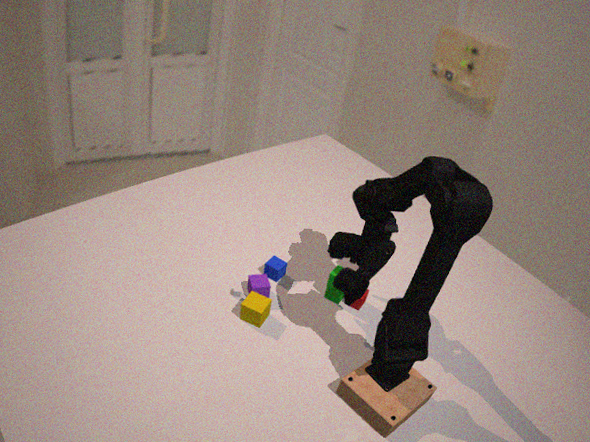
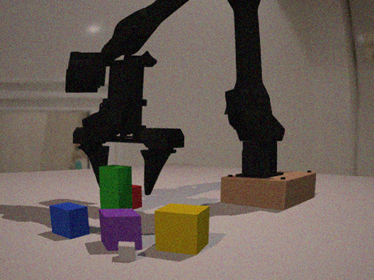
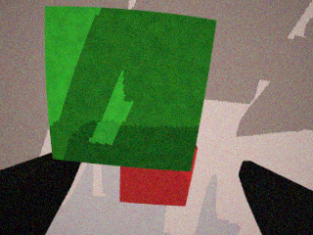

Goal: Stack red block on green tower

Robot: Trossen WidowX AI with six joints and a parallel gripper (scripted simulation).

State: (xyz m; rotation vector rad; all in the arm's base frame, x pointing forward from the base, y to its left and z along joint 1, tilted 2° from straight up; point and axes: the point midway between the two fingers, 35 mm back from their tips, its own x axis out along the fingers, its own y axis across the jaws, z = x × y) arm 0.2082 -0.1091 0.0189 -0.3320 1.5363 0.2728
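Right now the red block is 1 cm below my gripper tip. From my gripper tip the other things lie so: blue cube (15 cm ahead, 11 cm to the left, 1 cm below); small dark object (53 cm ahead, 73 cm to the left, 2 cm below); yellow cube (6 cm ahead, 22 cm to the left).
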